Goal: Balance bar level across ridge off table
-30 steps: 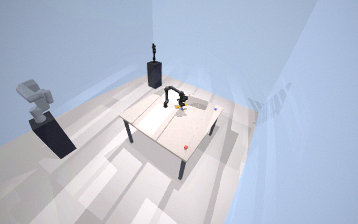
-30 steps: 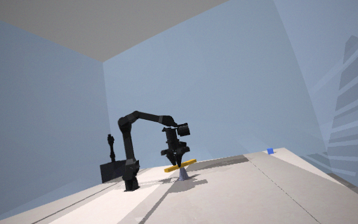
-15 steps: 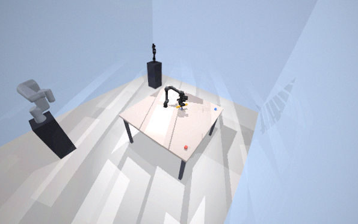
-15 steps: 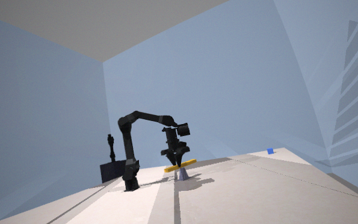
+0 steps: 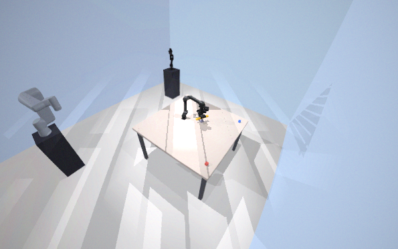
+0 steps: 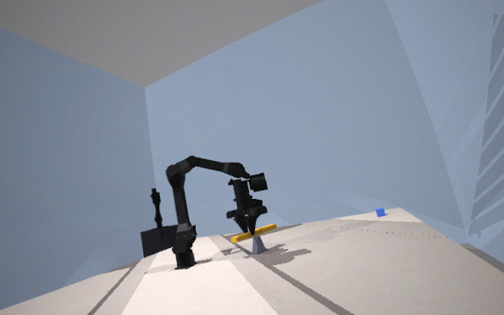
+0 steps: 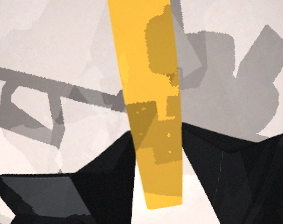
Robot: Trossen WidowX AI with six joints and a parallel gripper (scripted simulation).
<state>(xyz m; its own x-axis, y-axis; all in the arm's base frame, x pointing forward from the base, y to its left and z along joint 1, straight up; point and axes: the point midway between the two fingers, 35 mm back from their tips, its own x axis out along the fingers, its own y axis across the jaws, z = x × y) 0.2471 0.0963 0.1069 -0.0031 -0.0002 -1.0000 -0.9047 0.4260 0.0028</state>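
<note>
Now: gripper tip 3 cm to the right of the yellow bar and 1 cm short of it. From my gripper tip the other things lie so: small red cube (60 cm to the right, 49 cm ahead, 6 cm below); small blue cube (49 cm ahead, 40 cm to the left, 6 cm below).
</note>
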